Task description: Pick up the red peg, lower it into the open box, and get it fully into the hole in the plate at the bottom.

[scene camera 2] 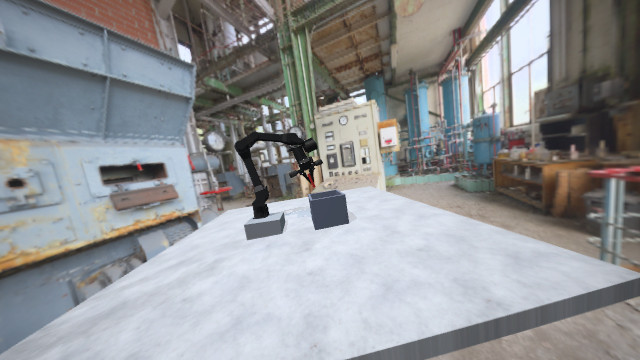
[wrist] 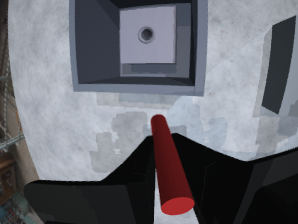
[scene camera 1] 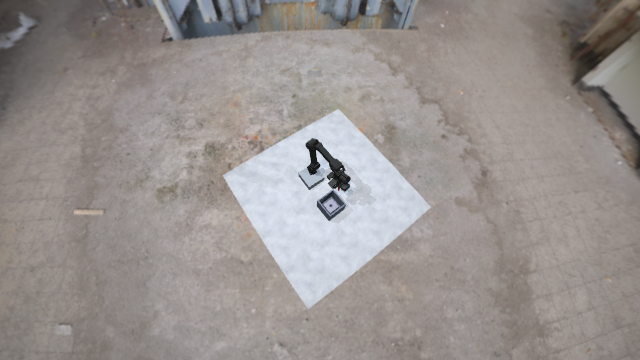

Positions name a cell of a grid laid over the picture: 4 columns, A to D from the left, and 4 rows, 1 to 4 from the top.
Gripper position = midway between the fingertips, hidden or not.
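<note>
In the wrist view you'd find my gripper (wrist: C3), a red peg (wrist: C4) and a pale plate (wrist: B1). Scene camera 2 does not show the pale plate, hidden by a dark grey box.
</note>
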